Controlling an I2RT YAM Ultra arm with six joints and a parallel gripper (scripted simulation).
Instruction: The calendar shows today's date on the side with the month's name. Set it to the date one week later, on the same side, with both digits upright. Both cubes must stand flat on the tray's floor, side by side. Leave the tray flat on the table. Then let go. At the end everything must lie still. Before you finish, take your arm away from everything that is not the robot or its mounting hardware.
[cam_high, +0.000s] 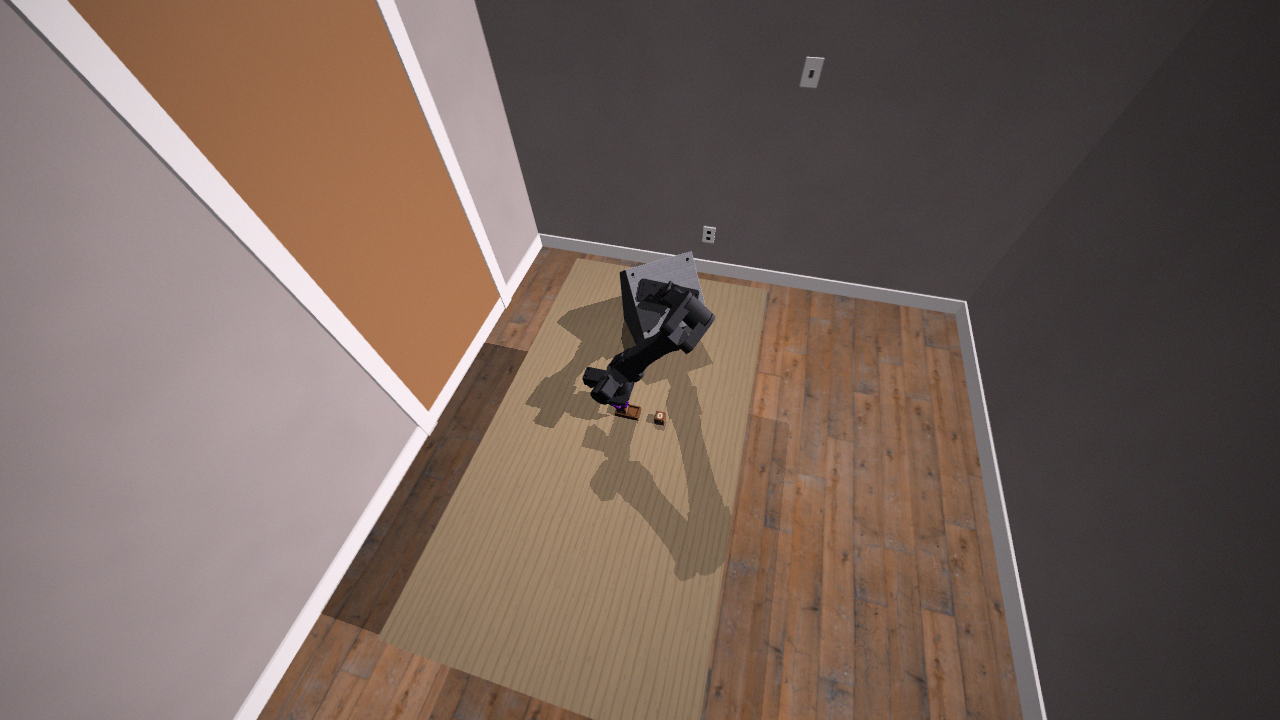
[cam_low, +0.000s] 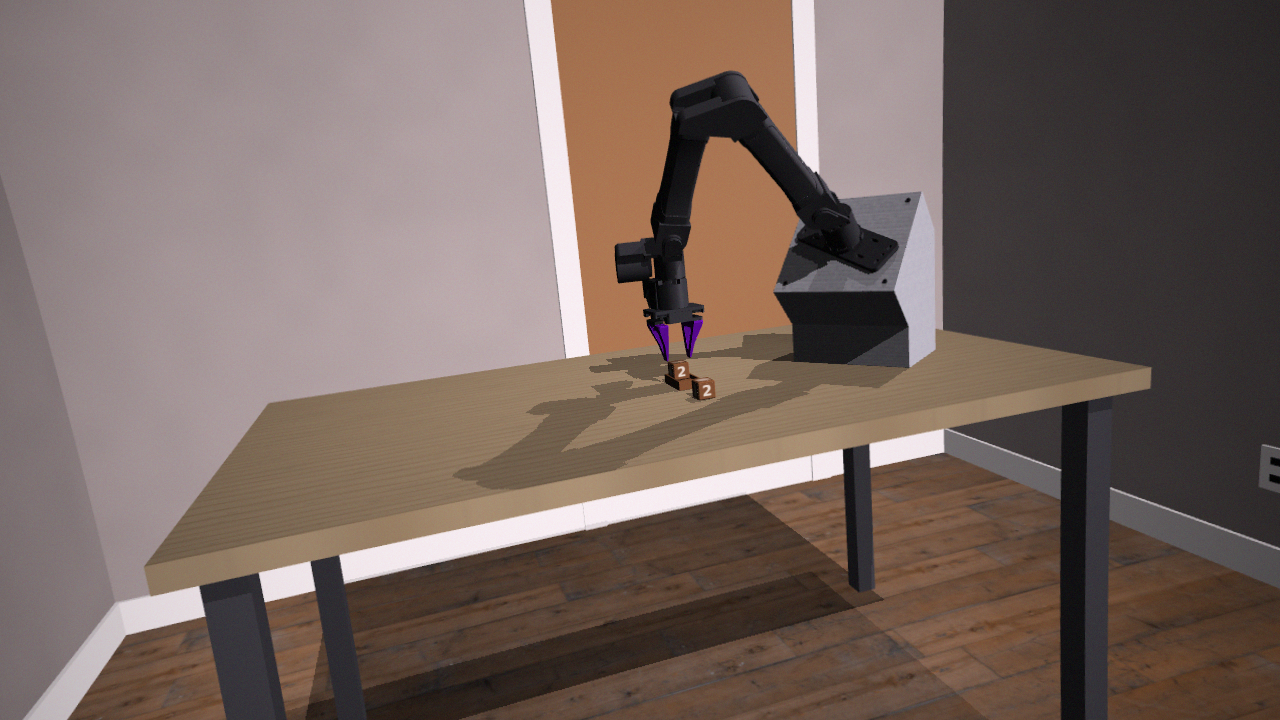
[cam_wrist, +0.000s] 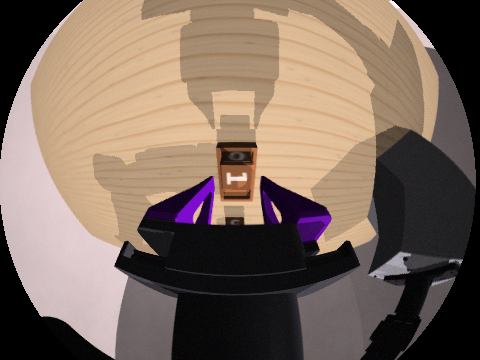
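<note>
My gripper is now 5 cm above the brown tray and 2 cm to the right of it.
</note>
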